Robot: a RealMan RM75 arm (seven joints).
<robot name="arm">
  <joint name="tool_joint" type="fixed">
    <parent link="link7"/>
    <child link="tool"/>
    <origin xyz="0 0 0" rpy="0 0 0"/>
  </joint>
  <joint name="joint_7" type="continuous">
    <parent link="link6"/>
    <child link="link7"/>
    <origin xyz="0 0 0.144" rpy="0 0 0"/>
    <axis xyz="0 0 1"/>
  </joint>
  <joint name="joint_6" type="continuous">
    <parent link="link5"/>
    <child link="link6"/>
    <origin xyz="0 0 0" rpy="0 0 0"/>
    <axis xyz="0 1 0"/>
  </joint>
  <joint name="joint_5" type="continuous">
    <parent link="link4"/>
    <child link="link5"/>
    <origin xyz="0 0 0.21" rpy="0 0 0"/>
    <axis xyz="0 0 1"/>
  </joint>
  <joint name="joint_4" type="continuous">
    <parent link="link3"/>
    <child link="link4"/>
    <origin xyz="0 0 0" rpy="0 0 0"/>
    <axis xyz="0 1 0"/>
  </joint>
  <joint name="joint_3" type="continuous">
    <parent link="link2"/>
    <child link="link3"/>
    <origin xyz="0 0 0.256" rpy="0 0 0"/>
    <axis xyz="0 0 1"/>
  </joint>
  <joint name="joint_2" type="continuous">
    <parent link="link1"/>
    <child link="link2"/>
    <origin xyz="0 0 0" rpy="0 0 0"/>
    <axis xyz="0 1 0"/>
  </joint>
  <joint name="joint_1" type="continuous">
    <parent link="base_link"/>
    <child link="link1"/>
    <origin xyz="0 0 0.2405" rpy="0 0 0"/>
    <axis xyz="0 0 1"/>
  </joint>
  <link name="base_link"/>
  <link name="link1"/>
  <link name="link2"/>
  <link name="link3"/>
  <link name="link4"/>
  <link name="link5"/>
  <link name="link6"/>
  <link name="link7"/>
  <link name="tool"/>
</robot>
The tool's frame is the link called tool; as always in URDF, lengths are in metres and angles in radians. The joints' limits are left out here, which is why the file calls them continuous.
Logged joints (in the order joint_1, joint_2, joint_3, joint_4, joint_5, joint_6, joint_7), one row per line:
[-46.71, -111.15, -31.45, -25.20, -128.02, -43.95, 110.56]
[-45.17, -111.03, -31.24, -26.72, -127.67, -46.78, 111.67]
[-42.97, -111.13, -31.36, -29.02, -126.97, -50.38, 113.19]
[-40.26, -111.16, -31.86, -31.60, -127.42, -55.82, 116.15]
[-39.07, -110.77, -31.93, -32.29, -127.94, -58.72, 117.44]
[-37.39, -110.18, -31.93, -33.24, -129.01, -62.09, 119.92]
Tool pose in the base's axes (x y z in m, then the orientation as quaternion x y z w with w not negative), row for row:
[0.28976, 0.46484, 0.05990, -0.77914, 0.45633, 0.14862, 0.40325]
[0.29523, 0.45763, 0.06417, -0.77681, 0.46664, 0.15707, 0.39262]
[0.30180, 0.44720, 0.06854, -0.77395, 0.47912, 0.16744, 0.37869]
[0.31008, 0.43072, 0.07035, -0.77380, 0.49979, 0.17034, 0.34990]
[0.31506, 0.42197, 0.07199, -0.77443, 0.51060, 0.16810, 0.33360]
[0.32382, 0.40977, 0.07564, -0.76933, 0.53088, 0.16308, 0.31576]
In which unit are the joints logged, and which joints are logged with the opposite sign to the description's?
The joints are logged in degrees. Opposite sign: joint_1, joint_2.
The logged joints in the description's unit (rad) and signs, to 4 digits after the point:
[0.8152, 1.9399, -0.5489, -0.4398, -2.2344, -0.7671, 1.9296]
[0.7884, 1.9378, -0.5452, -0.4664, -2.2283, -0.8165, 1.9490]
[0.7500, 1.9396, -0.5473, -0.5065, -2.2160, -0.8793, 1.9755]
[0.7027, 1.9401, -0.5561, -0.5515, -2.2239, -0.9742, 2.0272]
[0.6819, 1.9333, -0.5573, -0.5636, -2.2330, -1.0249, 2.0497]
[0.6526, 1.9230, -0.5573, -0.5801, -2.2516, -1.0837, 2.0930]

